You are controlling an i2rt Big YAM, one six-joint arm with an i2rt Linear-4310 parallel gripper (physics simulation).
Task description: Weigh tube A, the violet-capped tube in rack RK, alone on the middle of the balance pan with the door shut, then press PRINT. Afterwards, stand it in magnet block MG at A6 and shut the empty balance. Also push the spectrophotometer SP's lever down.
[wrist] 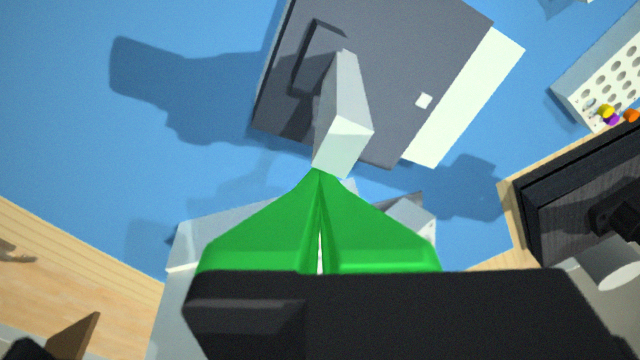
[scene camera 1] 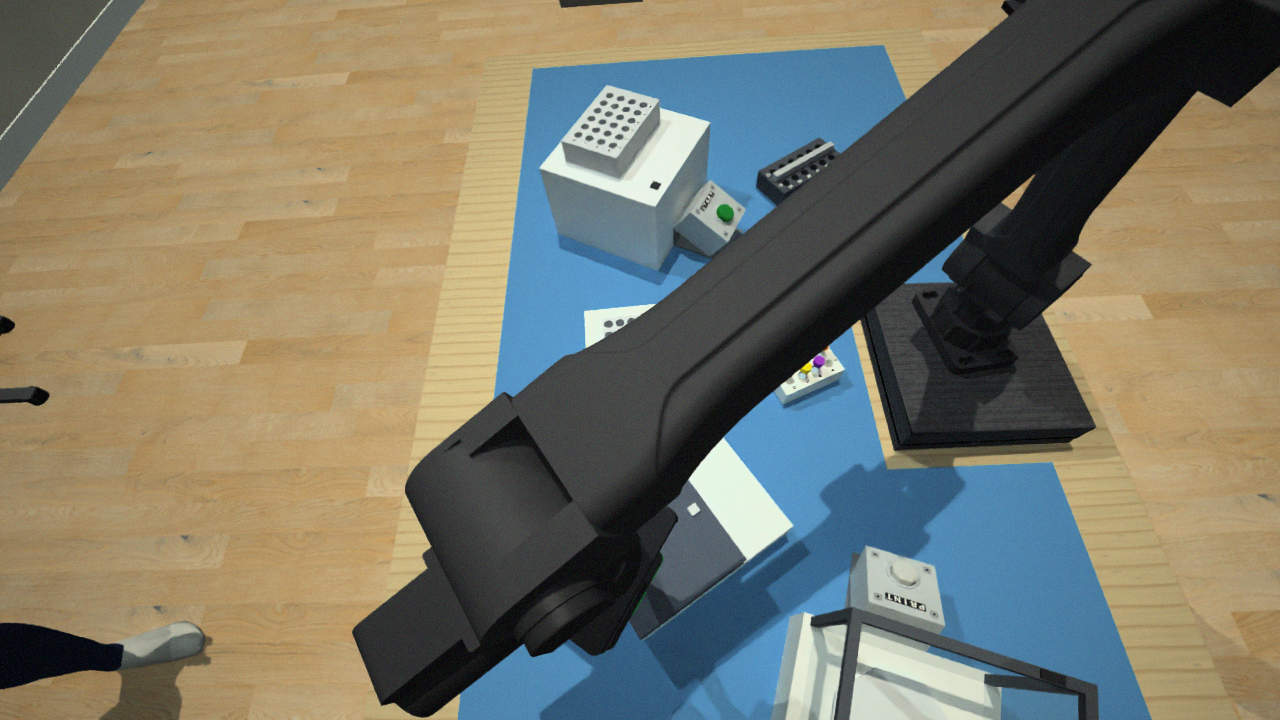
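Note:
The spectrophotometer SP (scene camera 1: 693, 564) (wrist: 395, 65) has a dark grey top with a white strip. Its pale grey lever (wrist: 347, 95) sticks up from the slot in the wrist view; the arm hides it in the scene view. My gripper (wrist: 319, 179) is shut and empty, its green fingertips at the lever's near end; contact cannot be told. Violet-capped tube A (scene camera 1: 819, 360) (wrist: 611, 119) stands in rack RK (scene camera 1: 812, 390) (wrist: 570, 85) beside a yellow-capped tube. The balance (scene camera 1: 796, 667) (wrist: 172, 290) and its PRINT box (scene camera 1: 897, 582) (wrist: 411, 214) show partly. Black block MG (scene camera 1: 771, 185) is partly behind the arm.
A white box (scene camera 1: 599, 214) with a holed block (scene camera 1: 599, 161) on top stands at the far left, beside a green-button box (scene camera 1: 711, 219). A white instrument (scene camera 1: 595, 329) is mostly behind my arm. The robot's black base (scene camera 1: 1029, 394) (wrist: 555, 225) is at the right.

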